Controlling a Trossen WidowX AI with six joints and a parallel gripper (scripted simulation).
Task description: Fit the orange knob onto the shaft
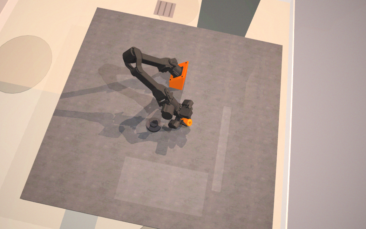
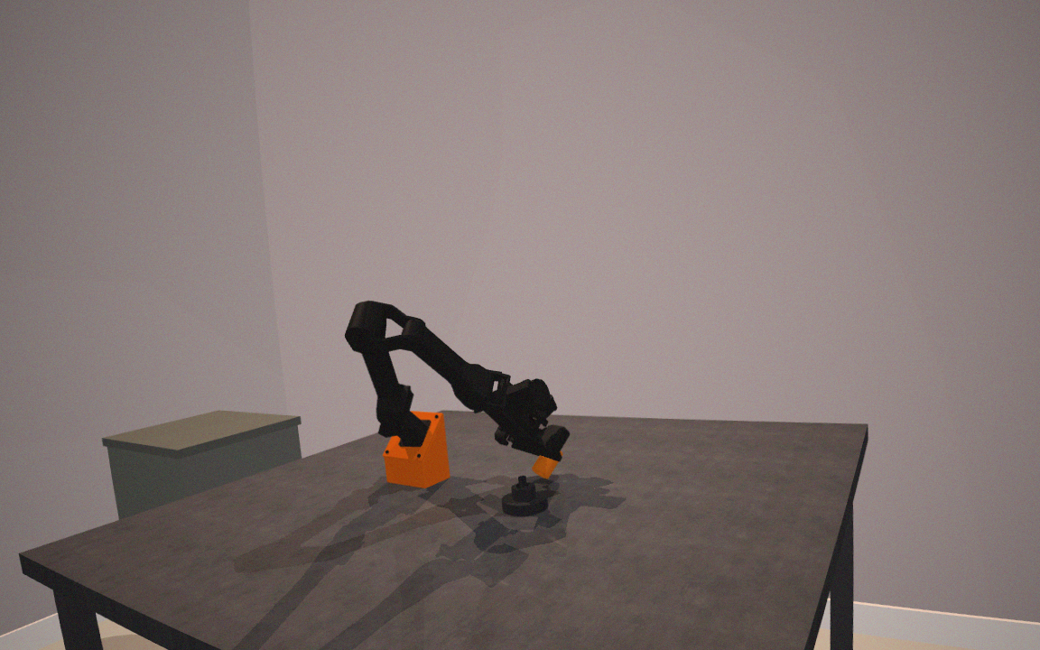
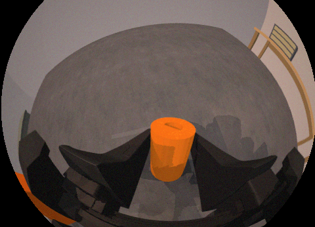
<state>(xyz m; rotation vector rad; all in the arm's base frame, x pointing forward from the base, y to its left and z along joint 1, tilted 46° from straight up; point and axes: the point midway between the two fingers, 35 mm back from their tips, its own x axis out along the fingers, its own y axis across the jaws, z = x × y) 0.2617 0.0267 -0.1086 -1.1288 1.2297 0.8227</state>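
Now: the dark round pedestal 190 mm to the right of my gripper tip, 40 mm ahead of it and 10 mm below it. The rest, counted from my gripper tip: orange knob 20 mm to the right, 10 mm behind.
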